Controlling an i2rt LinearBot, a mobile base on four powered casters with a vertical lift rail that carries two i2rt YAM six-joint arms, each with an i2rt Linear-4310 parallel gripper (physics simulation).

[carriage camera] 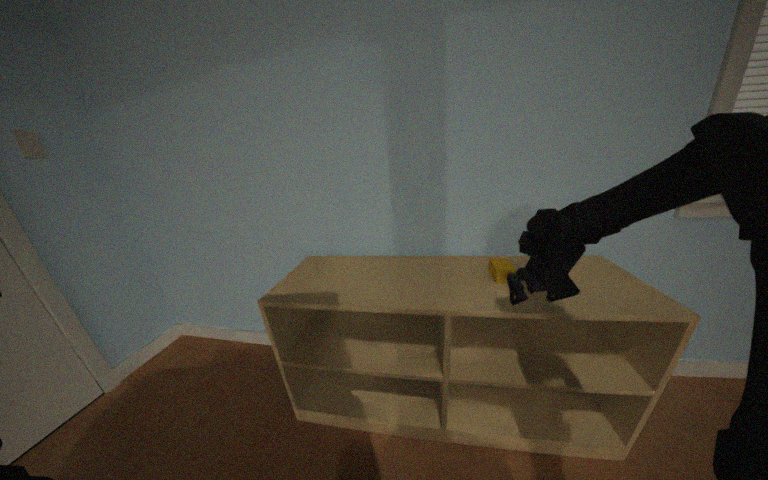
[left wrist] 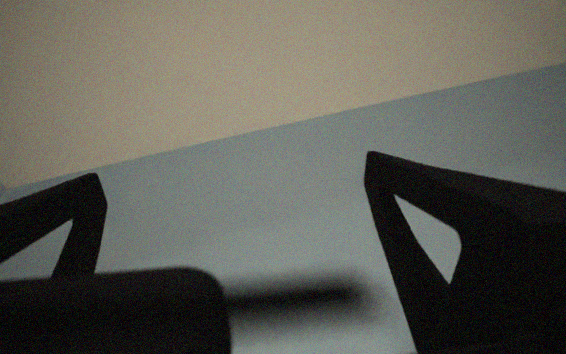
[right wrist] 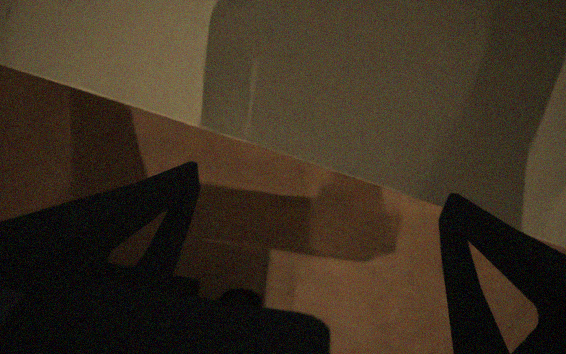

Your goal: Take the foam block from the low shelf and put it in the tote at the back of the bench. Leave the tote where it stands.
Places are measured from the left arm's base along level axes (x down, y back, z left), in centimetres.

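Pixels of known places: left gripper, fingertip midpoint: [left wrist: 235, 177]; right gripper, fingertip midpoint: [carriage camera: 529, 301] [right wrist: 320, 191].
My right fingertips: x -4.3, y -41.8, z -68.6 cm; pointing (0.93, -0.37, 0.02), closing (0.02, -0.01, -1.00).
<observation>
For each thing: its top centre in the pictures, then the offset to it from my right fingertips. "pt": a spot on its surface instead. Level surfaces: height alone.
- small yellow block at its top centre: [carriage camera: 502, 264] dx -0.9, dy -19.4, dz -2.4 cm
- centre divider at a spot on its surface: [carriage camera: 446, 367] pt dx +25.3, dy -3.8, dz +20.0 cm
- window with blinds, surface spot: [carriage camera: 752, 79] pt dx -53.6, dy -23.8, dz -77.8 cm
- Brown floor at its surface level: dx +64.6 cm
A small yellow block [carriage camera: 501, 270], likely the foam block, lies on the top board of the low wooden shelf unit [carriage camera: 390, 283], right of its middle. My right gripper [carriage camera: 538, 297] [right wrist: 320, 191] is open and empty. In the carriage view it appears just right of the block and nearer the camera, above the top board; its left finger slightly overlaps the block's image. The block does not show in the right wrist view. My left gripper [left wrist: 235, 177] is open and empty, facing the blue wall and a beige surface. The tote and the bench do not show in these views.
The shelf unit has open compartments in front, split by a centre divider [carriage camera: 446, 367]. The blue wall [carriage camera: 254, 169] stands behind it. A pale door [carriage camera: 39, 367] is at the left, and a window with blinds [carriage camera: 752, 79] at the upper right. Brown floor [carriage camera: 198, 407] lies around the unit.
</observation>
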